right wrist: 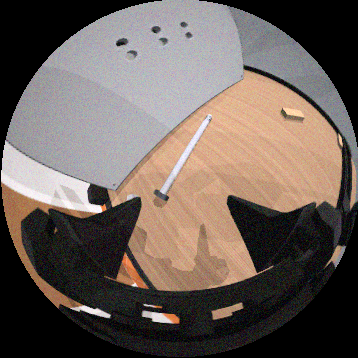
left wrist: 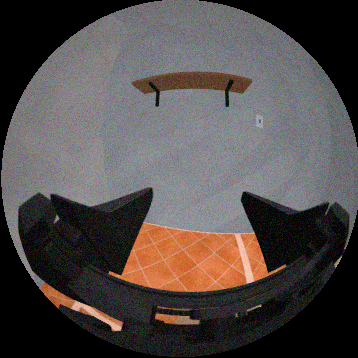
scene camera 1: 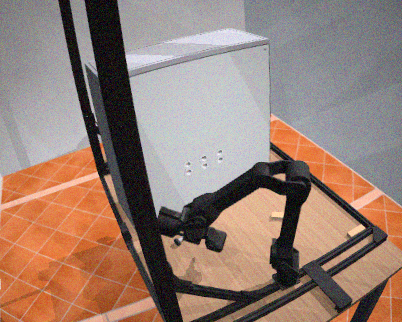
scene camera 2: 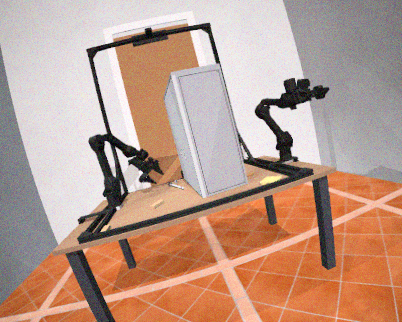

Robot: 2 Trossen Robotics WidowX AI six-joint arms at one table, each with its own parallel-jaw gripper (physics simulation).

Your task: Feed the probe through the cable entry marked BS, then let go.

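Places are measured from the left arm's base along level axes (x ahead, y left, z up), in millimetres.
Pixels of known places: left gripper, fingertip midpoint: point(left wrist: 198, 194) point(scene camera 2: 321, 89); right gripper, fingertip midpoint: point(right wrist: 184, 200) point(scene camera 2: 160, 178); left arm's base, origin of the base link: point(scene camera 2: 286, 158); right arm's base, origin of the base link: point(scene camera 1: 286, 279) point(scene camera 2: 115, 205).
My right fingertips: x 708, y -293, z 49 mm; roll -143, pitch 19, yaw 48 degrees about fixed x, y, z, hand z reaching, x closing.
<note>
Ahead of a thing's pixels: the offset from my right fingertips to its middle. "spot": to the spot under its first point.
The probe {dx -79, dy +63, dz -60 mm} point(right wrist: 185, 157) point(scene camera 2: 176, 185), a slim whitish rod with a dark cap at one end, lies on the wooden table beside the grey cabinet point(right wrist: 100, 100) point(scene camera 1: 200, 110) point(scene camera 2: 212, 130). Its capped end is nearest the right fingers. The cabinet face has several round cable entries {spot: dx -168, dy +161, dz +141 mm} point(right wrist: 156, 30) point(scene camera 1: 204, 165) in pairs; no lettering is readable, so I cannot tell which is BS. My right gripper point(right wrist: 184, 200) point(scene camera 2: 154, 175) is open and empty, above the table short of the cap. My left gripper point(left wrist: 198, 194) point(scene camera 2: 321, 92) is open and empty, raised away from the table, facing a wall.
A tan block {dx +53, dy +326, dz -61 mm} point(right wrist: 292, 114) point(scene camera 1: 277, 215) point(scene camera 2: 157, 203) lies on the table, another tan block {dx +283, dy +477, dz -62 mm} point(scene camera 1: 356, 231) near the frame rail. A yellow piece {dx -452, dy +516, dz -63 mm} point(scene camera 2: 271, 180) lies on the cabinet's other side. A black post point(scene camera 1: 112, 125) crosses scene camera 1 and partly hides the right gripper.
</note>
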